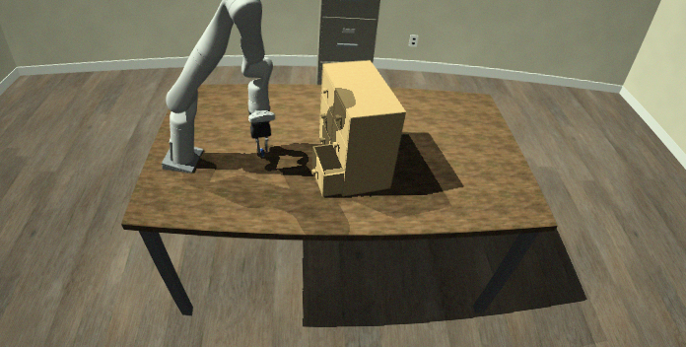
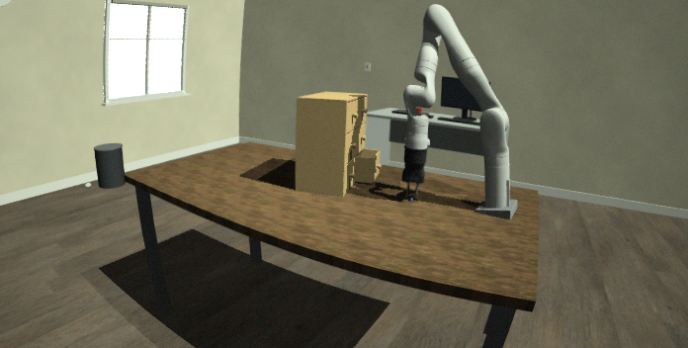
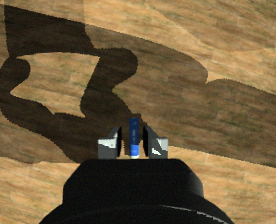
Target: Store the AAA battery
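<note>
Right now the blue AAA battery is 20 mm below my hand.
</note>
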